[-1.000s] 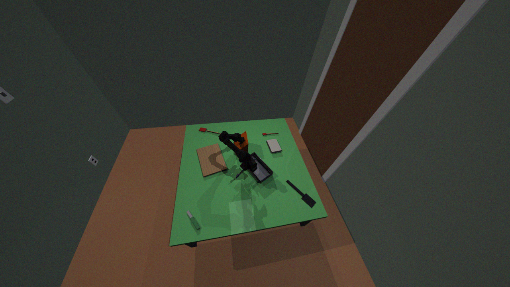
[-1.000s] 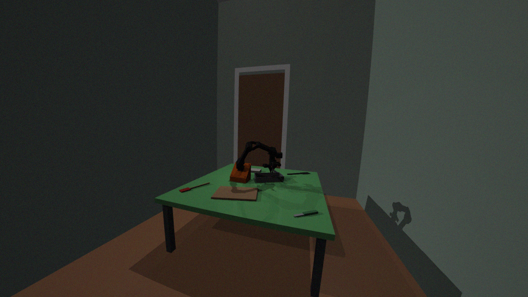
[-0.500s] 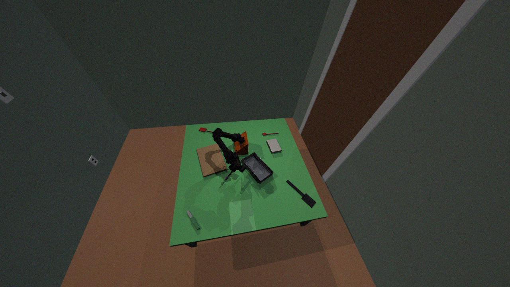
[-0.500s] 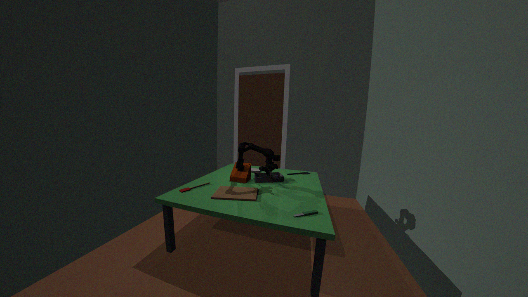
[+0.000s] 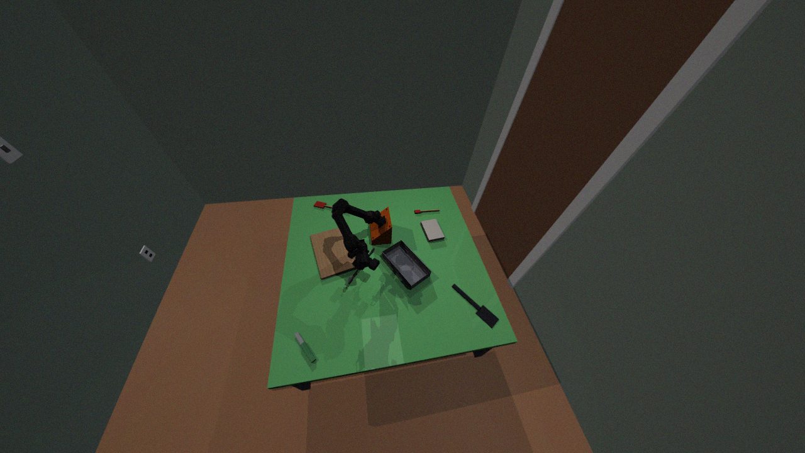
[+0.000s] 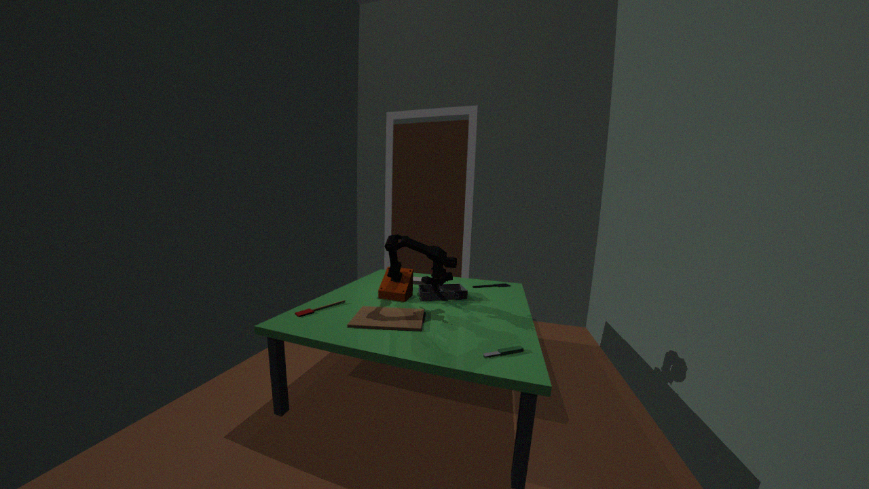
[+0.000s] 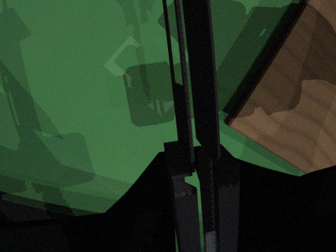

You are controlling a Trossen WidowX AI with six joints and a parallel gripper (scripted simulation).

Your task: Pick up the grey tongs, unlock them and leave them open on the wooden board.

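Right now my gripper tip is 210 mm past the wooden board, 190 mm to the left of it and 100 mm above it. From my gripper tip the other things lie so: green-handled tool 360 mm to the right, 360 mm ahead, 100 mm below; then yellow piece 60 mm ahead, 50 mm to the right, 40 mm above; then roasting tin 270 mm to the left, 80 mm below, 20 mm behind.
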